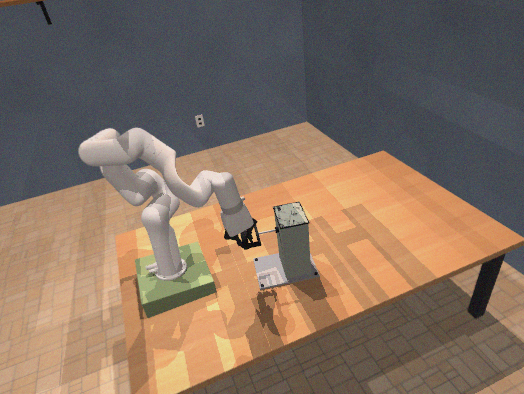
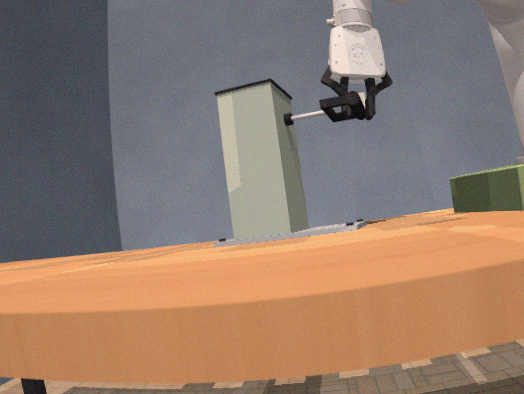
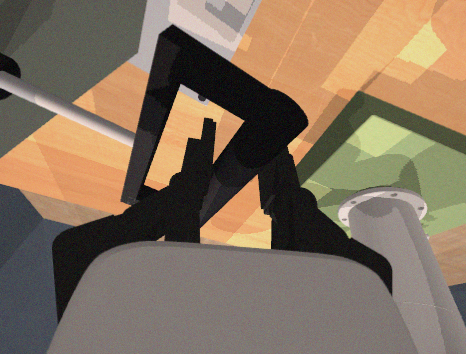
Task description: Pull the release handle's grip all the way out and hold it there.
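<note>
The release handle is a black frame with a thick round grip [image 2: 356,101] [image 3: 267,132]. A pale rod [image 1: 267,232] [image 2: 307,115] [image 3: 75,112] joins the frame to a black collar [image 2: 288,119] high on a grey-green post [image 1: 294,250] [image 2: 257,165] [image 3: 90,60]. A length of rod shows between the collar and the frame. My gripper [image 1: 248,242] [image 2: 358,111] [image 3: 238,142] points down and is shut on the grip, one finger inside the frame's opening and the other on the outer side. The fingers' contact with the grip is partly hidden.
The post stands on a light grey base plate [image 1: 272,264] [image 2: 320,231] [image 3: 200,20] on the wooden table [image 1: 400,210] [image 2: 250,325]. The arm's green mounting block [image 1: 175,297] [image 2: 485,192] [image 3: 370,167] is on the arm's side of the post.
</note>
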